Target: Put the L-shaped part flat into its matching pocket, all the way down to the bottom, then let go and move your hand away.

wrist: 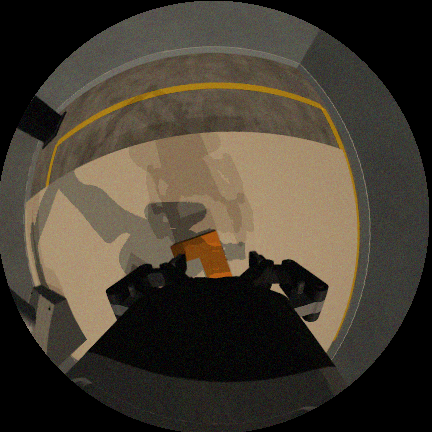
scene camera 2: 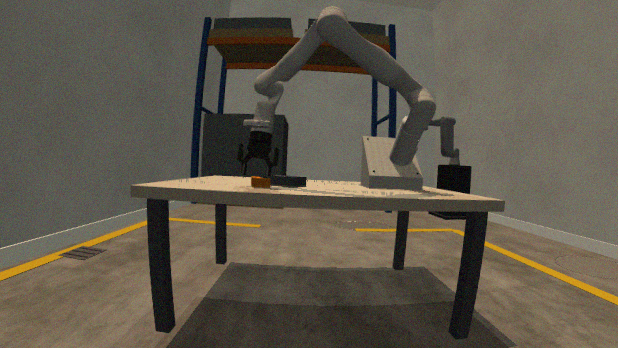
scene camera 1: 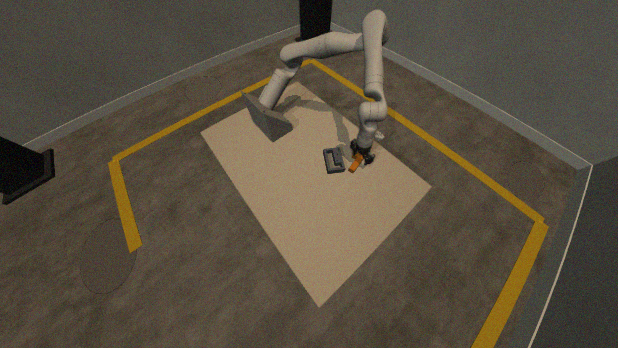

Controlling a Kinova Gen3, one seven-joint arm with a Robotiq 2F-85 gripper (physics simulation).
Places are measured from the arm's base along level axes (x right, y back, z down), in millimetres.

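Pixels of known places: gripper, fingertip midpoint: (wrist: pixel 216 260) (scene camera 2: pixel 255 176) (scene camera 1: pixel 359 159); arm's base at its link origin: (scene camera 2: pixel 399 158) (scene camera 1: pixel 266 105).
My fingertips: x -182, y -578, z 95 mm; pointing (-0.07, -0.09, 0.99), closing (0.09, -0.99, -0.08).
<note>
Ahead of a thing's pixels: the offset from my fingertips to its top centre.
The orange L-shaped part {dx +24, dy +15, dz +5 mm} (scene camera 1: pixel 355 164) (scene camera 2: pixel 260 182) (wrist: pixel 218 255) lies flat on the table, apart from the pocket. The dark grey block with the L-shaped pocket {dx +99, dy +96, dz -2 mm} (scene camera 1: pixel 327 163) (scene camera 2: pixel 291 181) lies close beside it, toward the arm's base; it cannot be made out in the wrist view. My gripper (scene camera 1: pixel 361 155) (scene camera 2: pixel 259 173) (wrist: pixel 216 260) is open and points down, low over the part. In the wrist view its fingertips stand on either side of one leg of the L, with gaps on both sides. The rear end of that leg is hidden by the gripper body.
The pale table (scene camera 1: pixel 310 240) (scene camera 2: pixel 320 201) (wrist: pixel 295 185) carries the arm's grey wedge-shaped mount (scene camera 1: pixel 272 125) (scene camera 2: pixel 392 181) (wrist: pixel 62 320), beyond the pocket block. A blue and orange shelf rack (scene camera 2: pixel 200 100) and a grey cabinet (scene camera 2: pixel 225 150) stand behind the table.
</note>
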